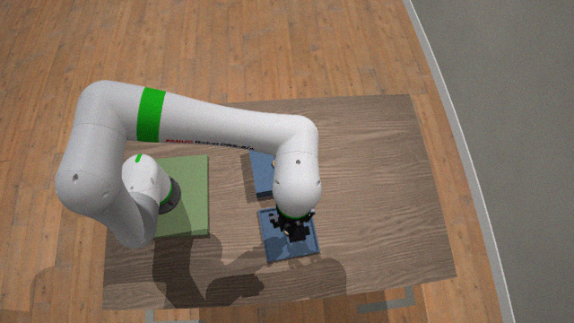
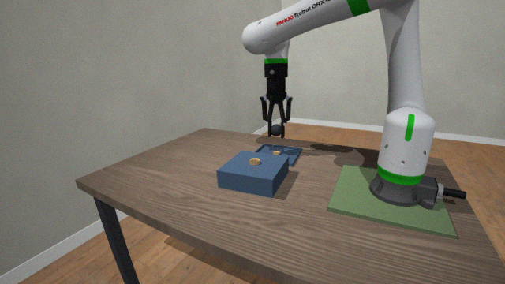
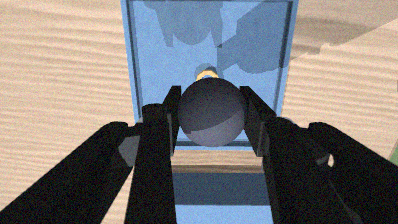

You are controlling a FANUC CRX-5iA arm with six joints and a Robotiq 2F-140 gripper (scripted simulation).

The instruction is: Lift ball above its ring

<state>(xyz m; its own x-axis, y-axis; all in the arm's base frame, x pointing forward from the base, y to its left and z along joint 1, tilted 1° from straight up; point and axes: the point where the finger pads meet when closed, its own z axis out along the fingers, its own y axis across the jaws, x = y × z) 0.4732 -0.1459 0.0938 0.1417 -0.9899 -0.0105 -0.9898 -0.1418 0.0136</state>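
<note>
Now: the dark grey ball right at my hand. From my hand the other things lie so: flat blue tray 110 mm below.
</note>
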